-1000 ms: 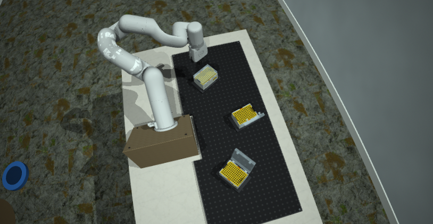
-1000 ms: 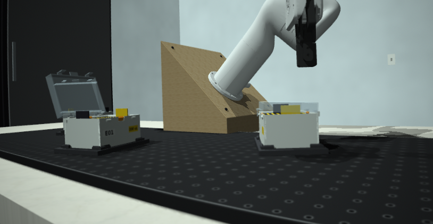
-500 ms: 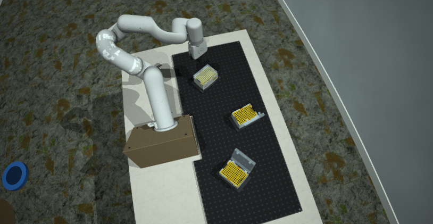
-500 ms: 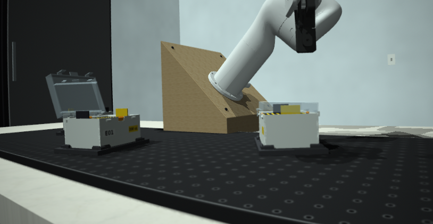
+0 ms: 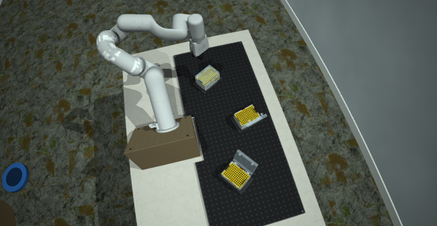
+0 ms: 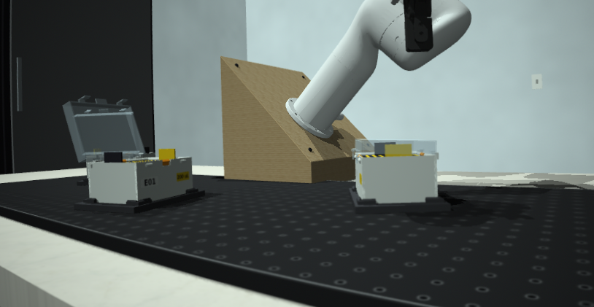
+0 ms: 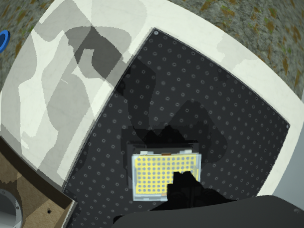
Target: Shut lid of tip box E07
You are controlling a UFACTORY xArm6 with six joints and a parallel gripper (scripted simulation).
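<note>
My hand is 14 cm above the clear lid, 3 cm to the left of it and 2 cm short of it. Round my hand: tip box (35 cm to the right, 19 cm ahead, 14 cm below).
</note>
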